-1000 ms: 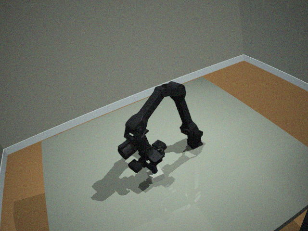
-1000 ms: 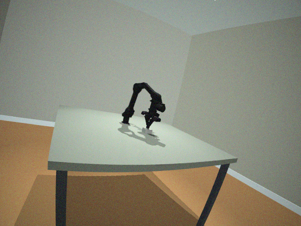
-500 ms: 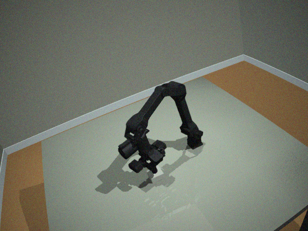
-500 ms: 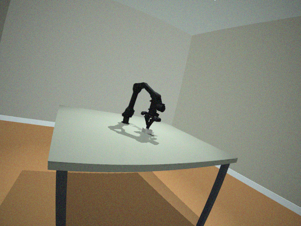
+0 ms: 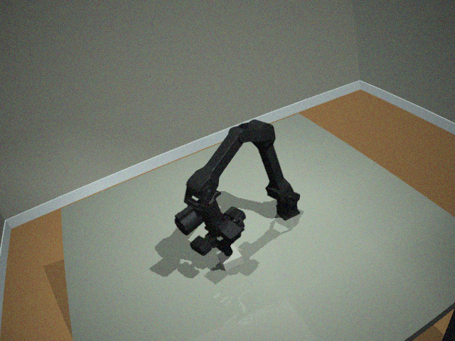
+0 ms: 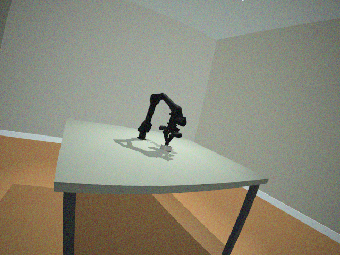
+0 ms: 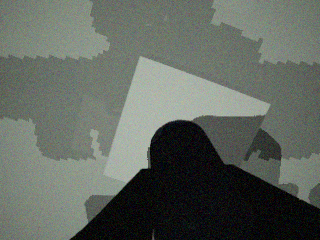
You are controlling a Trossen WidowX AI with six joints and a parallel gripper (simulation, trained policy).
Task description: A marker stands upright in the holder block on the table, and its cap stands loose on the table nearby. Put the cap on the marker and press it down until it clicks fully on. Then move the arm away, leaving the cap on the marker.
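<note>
My gripper tip is now 10 mm below the black cap. From my gripper tip the other things lie so: holder block: 40 mm below.
</note>
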